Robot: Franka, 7 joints.
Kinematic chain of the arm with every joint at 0, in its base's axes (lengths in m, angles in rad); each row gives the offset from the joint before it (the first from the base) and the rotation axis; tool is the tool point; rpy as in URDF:
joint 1: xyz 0 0 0.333 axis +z
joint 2: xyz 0 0 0 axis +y
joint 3: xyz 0 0 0.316 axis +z
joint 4: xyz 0.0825 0 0 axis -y
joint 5: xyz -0.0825 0 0.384 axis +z
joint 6: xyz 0 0 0 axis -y
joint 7: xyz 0.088 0 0 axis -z
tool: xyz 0 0 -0.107 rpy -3.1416 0 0
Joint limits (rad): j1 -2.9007..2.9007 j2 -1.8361..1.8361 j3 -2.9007..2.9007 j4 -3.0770..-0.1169 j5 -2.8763..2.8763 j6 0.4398..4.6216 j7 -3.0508..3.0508
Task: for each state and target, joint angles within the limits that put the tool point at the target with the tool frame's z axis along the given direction. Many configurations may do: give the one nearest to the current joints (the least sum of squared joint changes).
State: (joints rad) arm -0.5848 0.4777 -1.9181 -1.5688 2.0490 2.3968 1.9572
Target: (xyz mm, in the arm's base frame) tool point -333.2 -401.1 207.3 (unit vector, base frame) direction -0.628 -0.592 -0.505
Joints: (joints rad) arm -0.9295 1.0842 -1.2357 -2.2235 2.7712 2.6108 1.9572
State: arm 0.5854 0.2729 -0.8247 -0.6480 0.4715 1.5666 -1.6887
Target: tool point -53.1 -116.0 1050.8 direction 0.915 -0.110 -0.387
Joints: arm 0.2465 -0.3231 -0.8751 -0.1186 0.3953 0.9843 -1.6887
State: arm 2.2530 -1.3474 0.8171 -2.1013 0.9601 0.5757 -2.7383
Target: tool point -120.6 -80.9 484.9 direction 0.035 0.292 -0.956
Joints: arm 2.5275 -1.8361 0.5624 -2.7873 0.3313 1.1174 -2.7383
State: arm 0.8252 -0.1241 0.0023 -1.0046 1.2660 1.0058 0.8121
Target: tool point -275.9 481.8 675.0 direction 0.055 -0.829 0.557
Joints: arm 1.3519 0.4862 0.7831 -1.4447 1.9836 0.5973 0.8121
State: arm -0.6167 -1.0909 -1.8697 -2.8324 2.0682 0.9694 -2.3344
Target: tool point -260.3 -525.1 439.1 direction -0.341 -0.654 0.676
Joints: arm -0.2755 -0.8945 -1.6114 -2.1955 2.6437 1.8285 -2.3344
